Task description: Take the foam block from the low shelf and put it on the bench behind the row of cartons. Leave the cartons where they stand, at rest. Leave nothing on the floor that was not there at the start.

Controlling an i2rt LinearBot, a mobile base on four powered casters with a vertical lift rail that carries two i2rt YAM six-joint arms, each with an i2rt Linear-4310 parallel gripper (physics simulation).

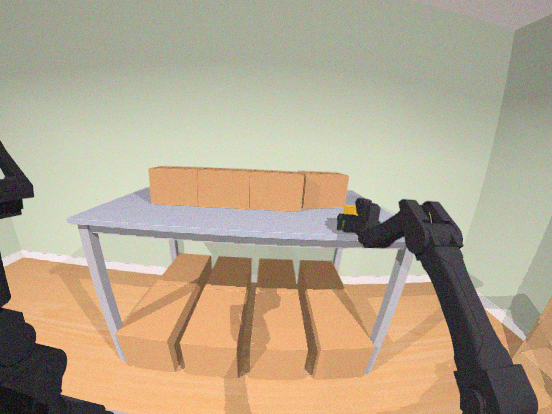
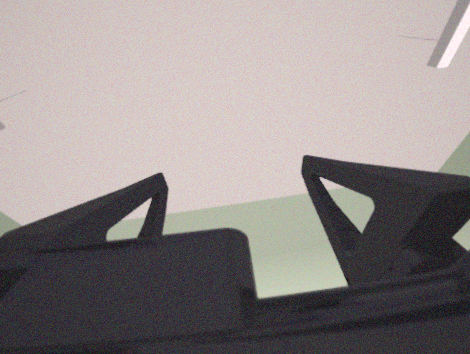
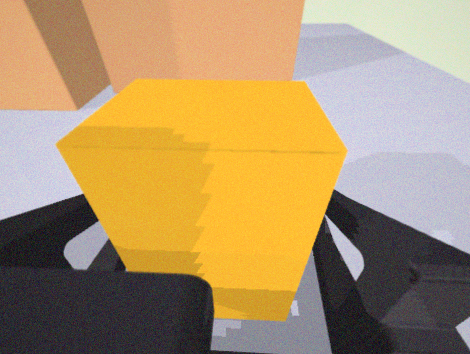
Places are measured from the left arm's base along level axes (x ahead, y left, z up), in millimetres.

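Pixels of known places: left gripper, between the fingertips: (image 2: 234, 172); right gripper, between the fingertips: (image 1: 347, 217).
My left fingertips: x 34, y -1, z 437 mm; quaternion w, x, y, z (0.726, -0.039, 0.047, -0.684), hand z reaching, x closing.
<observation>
Ahead of a thing's pixels: the offset from my left fingertips to its top centre. Level surfaces: height alone.
The yellow foam block {653 mm ahead, 645 mm right, 241 mm down} (image 1: 349, 209) (image 3: 260, 190) is at the bench {333 mm down} (image 1: 115, 215) (image 3: 40, 165), near its right end and in front of the rightmost carton {973 mm ahead, 577 mm right, 152 mm down} (image 1: 326, 190) (image 3: 225, 40). My right gripper (image 1: 344, 220) (image 3: 225, 183) is open, with its fingers on either side of the block; the block's base is partly hidden, so I cannot tell whether it rests flat. The row of cartons {872 mm ahead, 78 mm right, 152 mm down} (image 1: 223, 188) stands upright across the bench. My left gripper (image 2: 234, 172) is open and empty, pointing up at the ceiling. The low shelf cannot be made out.
Several long brown boxes (image 1: 278, 325) lie side by side on the floor under the bench, between its legs (image 1: 100, 280) (image 1: 392, 300). A green wall (image 1: 250, 100) stands behind the bench. Part of a brown object (image 1: 540, 345) shows at the lower right edge.
</observation>
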